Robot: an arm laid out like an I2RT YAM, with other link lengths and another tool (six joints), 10 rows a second.
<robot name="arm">
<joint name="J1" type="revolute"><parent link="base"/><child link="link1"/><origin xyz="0 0 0.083"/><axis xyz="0 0 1"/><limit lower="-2.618" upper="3.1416"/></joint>
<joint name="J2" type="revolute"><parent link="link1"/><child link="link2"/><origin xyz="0.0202 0.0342 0.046" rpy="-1.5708 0 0"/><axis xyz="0 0 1"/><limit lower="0" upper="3.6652"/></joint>
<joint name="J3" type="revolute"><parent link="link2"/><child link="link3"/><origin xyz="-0.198 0 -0.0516" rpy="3.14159 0 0"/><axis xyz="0 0 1"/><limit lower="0" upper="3.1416"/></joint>
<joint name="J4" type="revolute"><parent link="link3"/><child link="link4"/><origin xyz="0.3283 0.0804 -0.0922"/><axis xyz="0 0 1"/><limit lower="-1.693" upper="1.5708"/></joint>
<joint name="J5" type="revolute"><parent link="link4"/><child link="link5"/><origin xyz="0.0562 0.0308 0.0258" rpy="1.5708 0 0"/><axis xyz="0 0 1"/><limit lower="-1.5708" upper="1.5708"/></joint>
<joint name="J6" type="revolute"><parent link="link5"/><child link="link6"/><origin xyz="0.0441 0 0.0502" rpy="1.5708 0 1.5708"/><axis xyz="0 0 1"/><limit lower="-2.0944" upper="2.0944"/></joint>
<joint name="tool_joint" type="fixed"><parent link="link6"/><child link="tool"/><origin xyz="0.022 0.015 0.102" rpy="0 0.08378 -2.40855"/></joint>
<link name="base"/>
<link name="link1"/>
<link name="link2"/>
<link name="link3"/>
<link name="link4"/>
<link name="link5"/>
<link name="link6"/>
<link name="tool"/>
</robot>
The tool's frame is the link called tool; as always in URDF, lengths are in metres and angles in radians.
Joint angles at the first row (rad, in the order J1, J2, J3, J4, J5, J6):
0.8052 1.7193 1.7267 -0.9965 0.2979 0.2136
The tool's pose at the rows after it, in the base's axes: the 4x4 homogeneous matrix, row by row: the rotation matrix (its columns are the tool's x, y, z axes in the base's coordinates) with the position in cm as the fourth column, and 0 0 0 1 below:
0.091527 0.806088 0.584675 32.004; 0.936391 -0.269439 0.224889 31.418; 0.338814 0.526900 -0.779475 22.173; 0 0 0 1
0.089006 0.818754 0.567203 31.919; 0.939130 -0.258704 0.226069 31.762; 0.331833 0.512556 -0.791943 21.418; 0 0 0 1
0.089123 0.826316 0.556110 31.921; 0.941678 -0.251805 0.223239 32.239; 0.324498 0.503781 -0.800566 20.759; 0 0 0 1
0.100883 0.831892 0.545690 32.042; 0.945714 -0.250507 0.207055 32.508; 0.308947 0.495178 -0.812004 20.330; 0 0 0 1
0.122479 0.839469 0.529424 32.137; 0.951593 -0.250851 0.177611 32.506; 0.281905 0.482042 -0.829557 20.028; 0 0 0 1
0.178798 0.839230 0.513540 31.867; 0.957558 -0.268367 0.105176 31.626; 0.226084 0.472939 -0.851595 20.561; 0 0 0 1
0.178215 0.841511 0.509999 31.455; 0.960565 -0.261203 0.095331 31.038; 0.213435 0.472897 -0.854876 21.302; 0 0 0 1
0.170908 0.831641 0.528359 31.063; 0.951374 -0.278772 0.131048 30.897; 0.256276 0.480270 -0.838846 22.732; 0 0 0 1
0.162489 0.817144 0.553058 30.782; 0.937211 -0.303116 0.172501 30.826; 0.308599 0.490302 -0.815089 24.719; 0 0 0 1
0.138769 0.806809 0.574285 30.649; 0.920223 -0.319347 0.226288 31.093; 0.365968 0.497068 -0.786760 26.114; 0 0 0 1
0.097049 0.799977 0.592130 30.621; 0.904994 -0.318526 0.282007 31.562; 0.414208 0.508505 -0.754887 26.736; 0 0 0 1
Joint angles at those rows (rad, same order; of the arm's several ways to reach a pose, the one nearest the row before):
0.8084 1.7328 1.7261 -1.0061 0.3206 0.2117
0.8115 1.7503 1.7280 -1.0078 0.3084 0.2114
0.8176 1.7767 1.7409 -1.0092 0.3053 0.2155
0.8206 1.8140 1.7742 -1.0293 0.3098 0.2255
0.8207 1.8589 1.8227 -1.0721 0.3174 0.2397
0.8207 1.9067 1.8998 -1.1738 0.3540 0.2822
0.8199 1.8876 1.8997 -1.2030 0.3583 0.2777
0.8207 1.8389 1.8837 -1.1921 0.3469 0.2812
0.8207 1.7981 1.8929 -1.1870 0.3358 0.2869
0.8207 1.7575 1.8830 -1.1540 0.3141 0.2821
0.8222 1.7108 1.8396 -1.0926 0.2907 0.2607

